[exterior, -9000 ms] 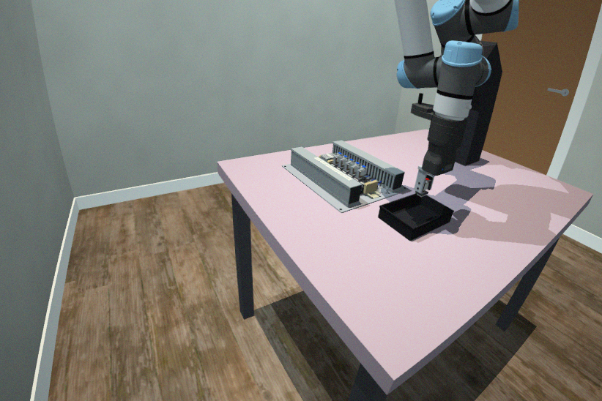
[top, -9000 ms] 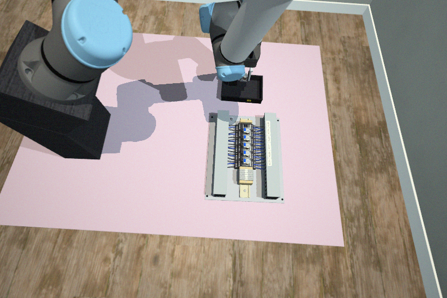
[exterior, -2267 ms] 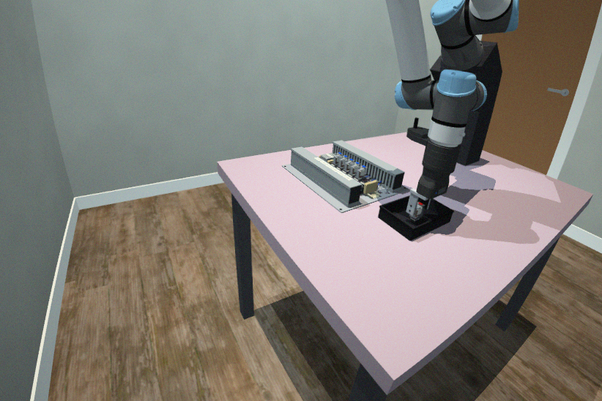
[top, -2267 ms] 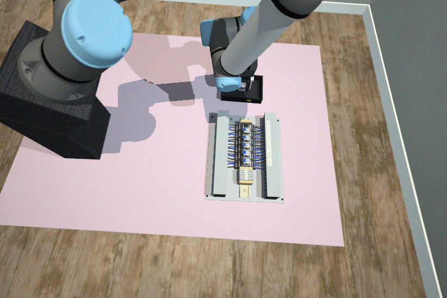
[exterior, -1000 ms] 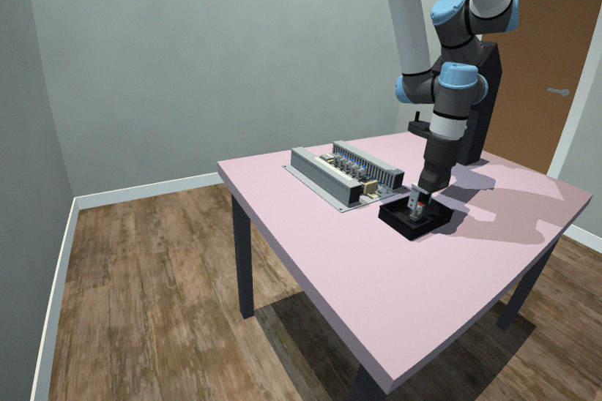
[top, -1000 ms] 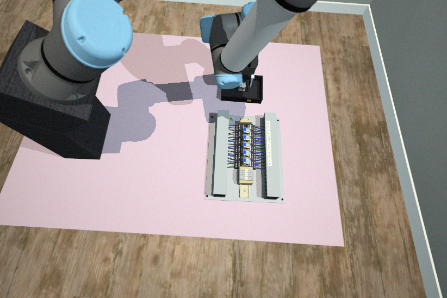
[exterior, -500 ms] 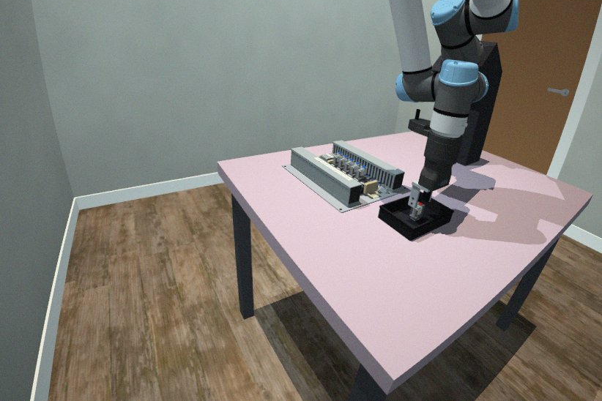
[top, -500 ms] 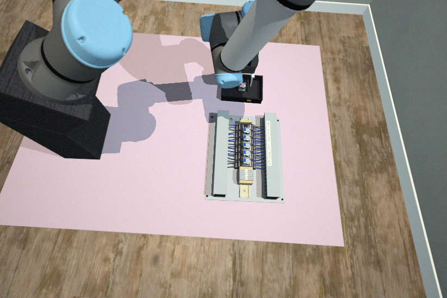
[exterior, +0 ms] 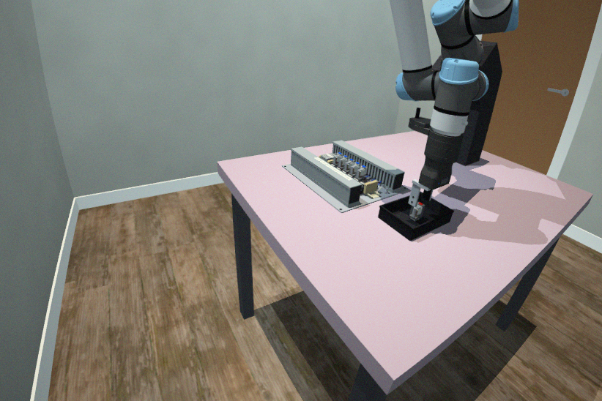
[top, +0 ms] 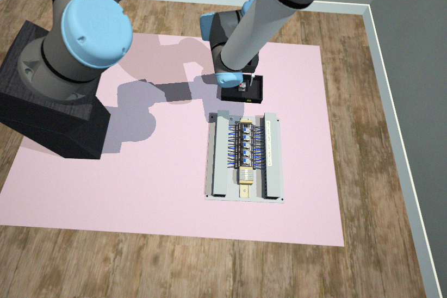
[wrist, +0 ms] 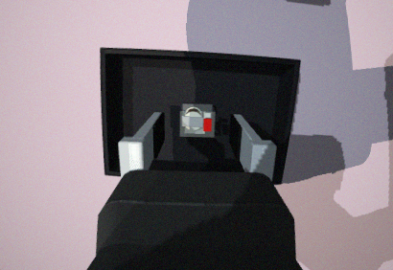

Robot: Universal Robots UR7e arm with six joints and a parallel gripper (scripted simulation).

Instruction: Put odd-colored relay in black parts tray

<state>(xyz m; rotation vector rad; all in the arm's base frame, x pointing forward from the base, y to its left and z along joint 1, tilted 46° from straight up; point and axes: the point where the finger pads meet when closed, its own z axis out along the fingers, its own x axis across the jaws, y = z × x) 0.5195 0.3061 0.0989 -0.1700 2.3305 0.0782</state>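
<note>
The red-button relay lies 4 cm below my hand. From my hand the other things lie so: black parts tray (5 cm below); then grey relay panel (7 cm ahead, 27 cm to the right, 4 cm below).
</note>
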